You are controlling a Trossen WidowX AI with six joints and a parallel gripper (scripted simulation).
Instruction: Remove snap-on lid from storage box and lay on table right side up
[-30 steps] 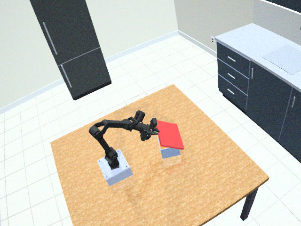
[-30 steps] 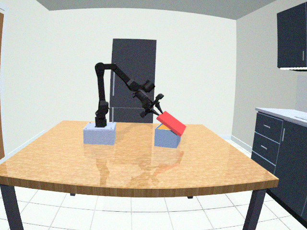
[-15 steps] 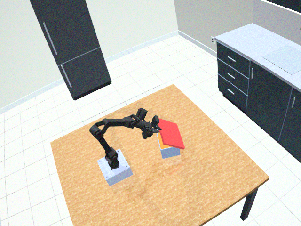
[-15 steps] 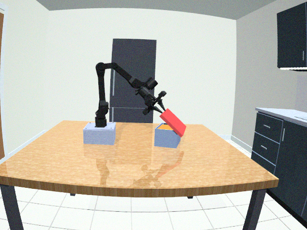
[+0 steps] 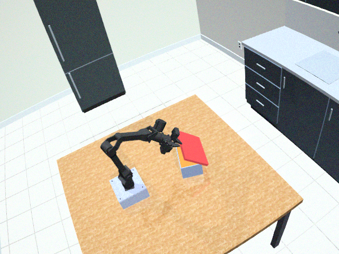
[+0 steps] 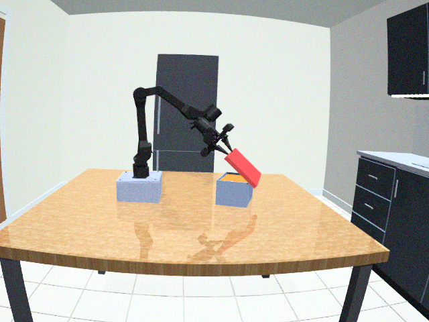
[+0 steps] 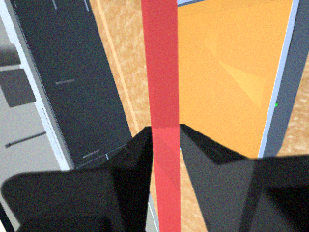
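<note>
The lid lies 60 mm ahead of my gripper tip and 50 mm below it. From my gripper tip the other things lie so: storage box 160 mm below, 30 mm ahead.
</note>
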